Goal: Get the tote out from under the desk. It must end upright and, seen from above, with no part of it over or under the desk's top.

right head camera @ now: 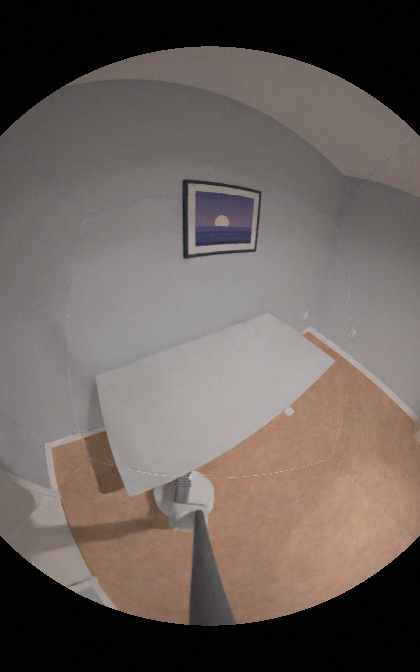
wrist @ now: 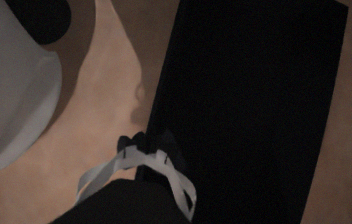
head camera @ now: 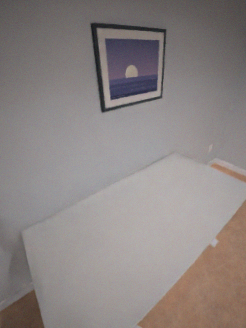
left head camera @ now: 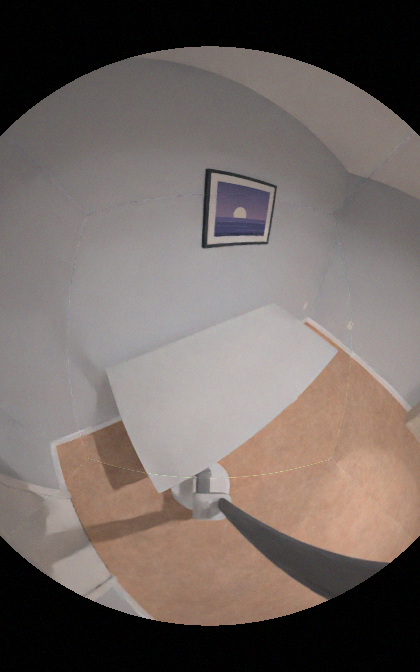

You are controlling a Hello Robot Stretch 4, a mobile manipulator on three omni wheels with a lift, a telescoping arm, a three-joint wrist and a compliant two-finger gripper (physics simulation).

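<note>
The black tote fills the middle and right of the wrist view, with its long left wall running up the view. Its interior is too dark to make out, and it does not show in the head views. My gripper is shut on the tote's left rim, with a finger on each side of the wall. The desk has a pale grey top and stands along the wall; it hides what lies beneath it. The gripper does not show in the head views.
My pale round base is at the desk's near left corner, and a black wheel shows beside it. A small white piece shows at the desk's front edge. A beige object stands at the far right.
</note>
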